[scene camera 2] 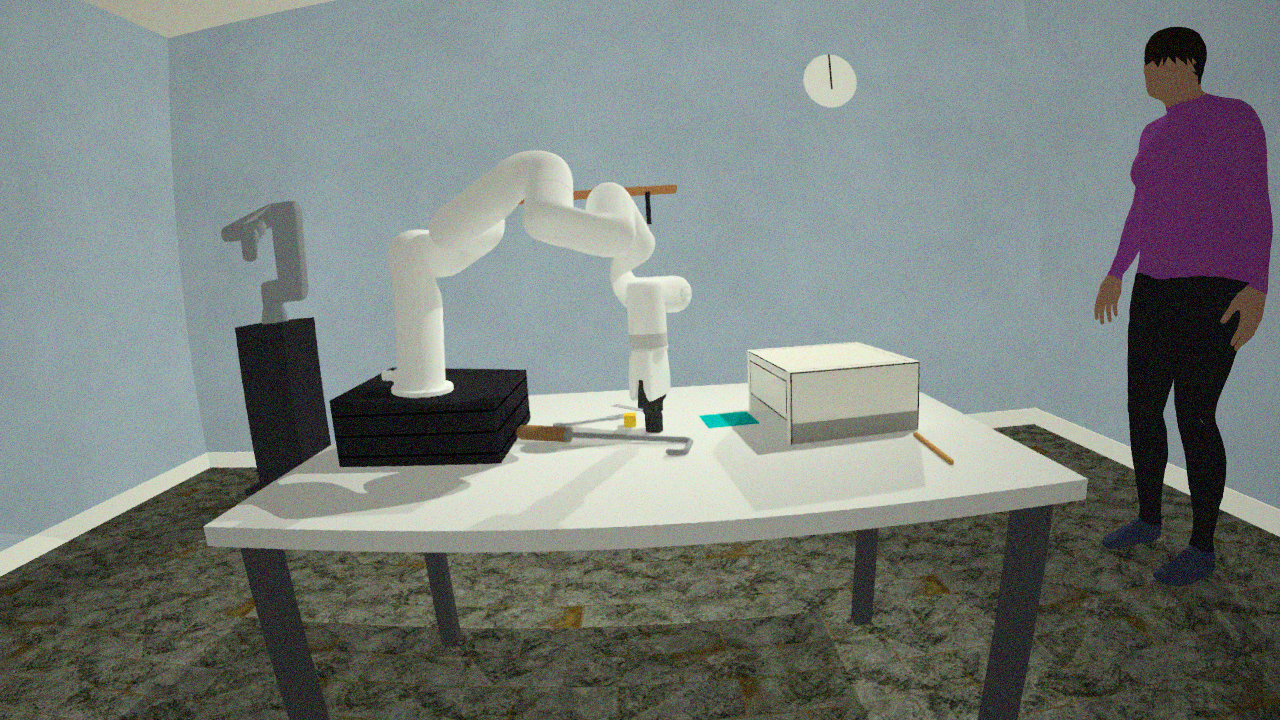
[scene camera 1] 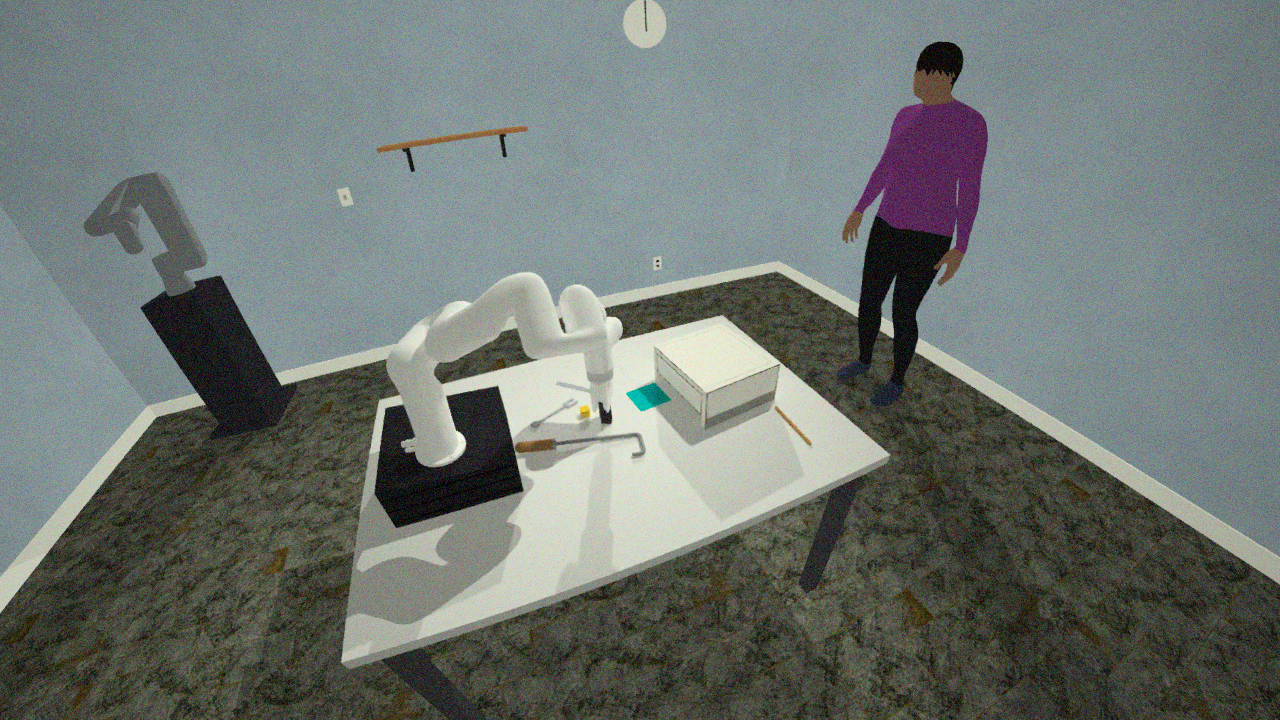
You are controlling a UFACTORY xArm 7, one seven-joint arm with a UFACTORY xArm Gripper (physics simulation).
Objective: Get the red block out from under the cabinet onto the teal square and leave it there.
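Frame: origin at the arm's base, x right, y back, z down, level; metres.
Seen in the pictures: gripper, fingertip midpoint: (scene camera 2: 654, 431) (scene camera 1: 607, 421); arm's base at its link origin: (scene camera 2: 422, 390) (scene camera 1: 441, 449).
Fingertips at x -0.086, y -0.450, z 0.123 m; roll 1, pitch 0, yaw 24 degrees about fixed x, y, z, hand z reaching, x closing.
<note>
Pixels of each thing's middle, then the offset from my fingertips to it. "spot": a spot on its surface instead.
- white cabinet at the middle of its body: (scene camera 2: 828, 387) (scene camera 1: 713, 371) dx -0.024, dy -0.363, dz -0.068 m
- teal square at a spot on its surface: (scene camera 2: 728, 419) (scene camera 1: 648, 396) spot: dx -0.068, dy -0.155, dz +0.000 m
- hooked rod with a wooden handle, surface spot: (scene camera 2: 544, 433) (scene camera 1: 538, 448) spot: dx +0.058, dy +0.214, dz -0.021 m
- small yellow cube at the middle of its body: (scene camera 2: 630, 419) (scene camera 1: 585, 411) dx -0.057, dy +0.053, dz -0.012 m
- grey fork-ended tool at the middle of its body: (scene camera 2: 591, 420) (scene camera 1: 554, 412) dx -0.099, dy +0.143, dz -0.003 m
- thin orange-brown stick at the middle of its body: (scene camera 2: 932, 447) (scene camera 1: 792, 424) dx +0.226, dy -0.497, dz -0.003 m
The white cabinet (scene camera 1: 716, 356) (scene camera 2: 854, 394) stands on the right part of the table. The red block does not show in either view; the space beneath the cabinet is hidden. The teal square (scene camera 1: 648, 396) (scene camera 2: 728, 419) lies flat on the table to the left of the cabinet, with nothing seen on it. My gripper (scene camera 1: 605, 420) (scene camera 2: 654, 428) is shut and empty, pointing down close to the table, to the left of the teal square. A hooked rod with a wooden handle (scene camera 1: 535, 445) (scene camera 2: 544, 433) lies on the table in front of the gripper, its hook end pointing right.
A small yellow cube (scene camera 1: 584, 411) (scene camera 2: 630, 420) lies just left of my gripper. A grey fork-ended tool (scene camera 1: 554, 412) lies further left, near the black base block (scene camera 1: 487, 420) (scene camera 2: 429, 436). A thin orange-brown stick (scene camera 1: 793, 425) (scene camera 2: 932, 447) lies right of the cabinet. A person stands beyond the table's right side.
</note>
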